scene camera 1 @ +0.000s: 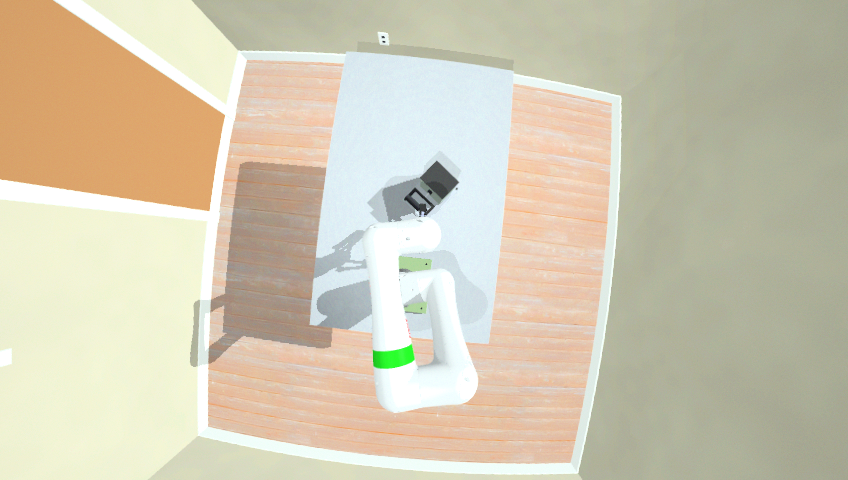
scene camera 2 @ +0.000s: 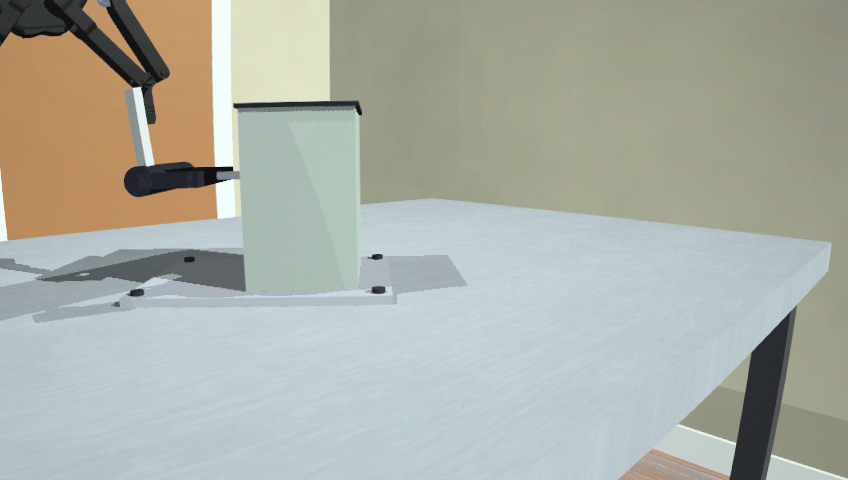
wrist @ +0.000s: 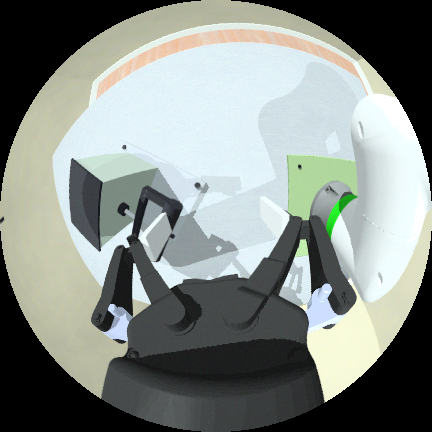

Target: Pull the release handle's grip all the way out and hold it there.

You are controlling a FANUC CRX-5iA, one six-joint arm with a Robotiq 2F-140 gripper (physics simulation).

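Observation:
The release handle is a black frame whose thick grip bar (scene camera 1: 409, 202) (scene camera 2: 139, 180) (wrist: 175, 215) faces away from its pale green housing (scene camera 1: 439, 178) (scene camera 2: 300, 202) (wrist: 125, 172), which has a dark top. A short grey rod (scene camera 2: 227, 175) (wrist: 129, 212) shows between handle and housing. My gripper (wrist: 213, 214) is open and empty. One white finger pad (scene camera 2: 139, 127) is upright right above the grip; in the wrist view it overlaps the handle's opening. I cannot tell whether its tip reaches into the opening. The other finger stands well away, on the side away from the housing. The arm hides most of the gripper in scene camera 1.
The housing stands on a pale base plate (scene camera 2: 261, 300) with dark bolts, on the light grey table (scene camera 1: 428, 107) (scene camera 2: 476, 333) (wrist: 200, 90). The white arm (scene camera 1: 389, 297) (wrist: 390, 200) rises from a green mounting plate (scene camera 1: 416, 261) (wrist: 297, 190) on the table.

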